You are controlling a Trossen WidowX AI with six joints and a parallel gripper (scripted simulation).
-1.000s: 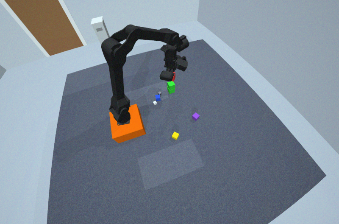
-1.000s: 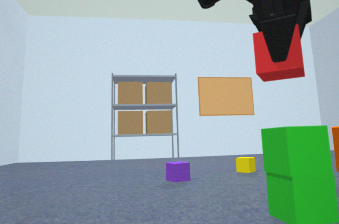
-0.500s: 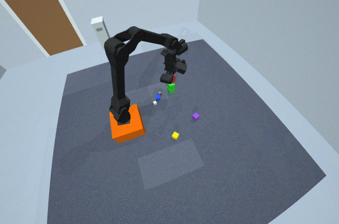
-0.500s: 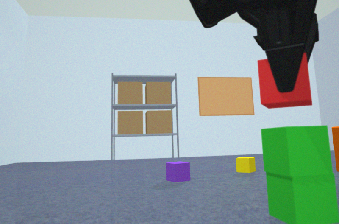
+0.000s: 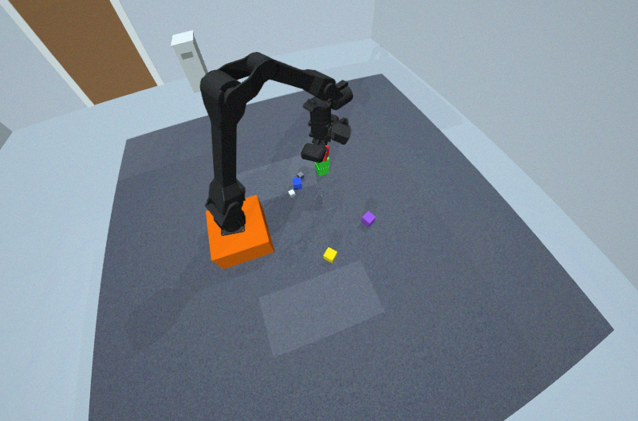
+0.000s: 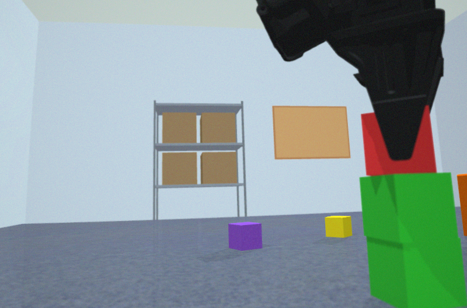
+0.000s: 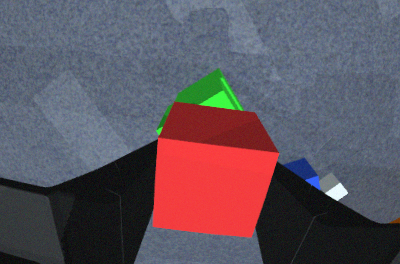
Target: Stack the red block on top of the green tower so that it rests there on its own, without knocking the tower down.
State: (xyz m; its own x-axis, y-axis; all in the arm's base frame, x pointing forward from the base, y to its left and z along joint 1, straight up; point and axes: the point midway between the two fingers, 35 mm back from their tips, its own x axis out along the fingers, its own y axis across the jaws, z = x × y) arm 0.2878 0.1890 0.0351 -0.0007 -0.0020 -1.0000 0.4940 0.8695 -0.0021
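Now: gripper tip 1 cm below the red block. Round my gripper tip: small white block 12 cm behind, 8 cm to the right, 7 cm below; then blue block 9 cm behind, 7 cm below, 5 cm to the right; then purple block 22 cm to the right, 9 cm ahead, 7 cm below.
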